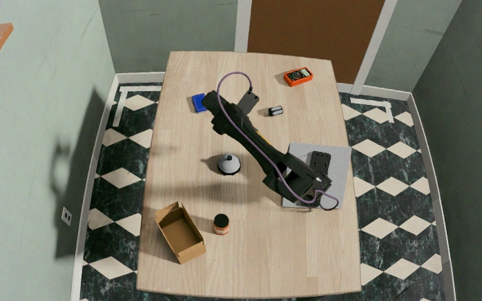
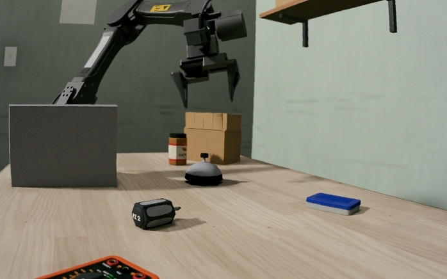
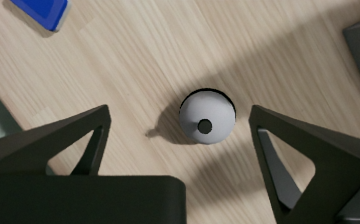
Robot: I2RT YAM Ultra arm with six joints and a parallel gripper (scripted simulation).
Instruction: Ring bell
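The black button lies 10 mm ahead of my hand, 40 mm to the left of it and 120 mm below it. Round my hand: jar 290 mm to the left, 140 mm below; black screwdriver bit holder 130 mm behind, 230 mm to the right, 160 mm below; bell 10 mm ahead, 40 mm to the left, 140 mm below.
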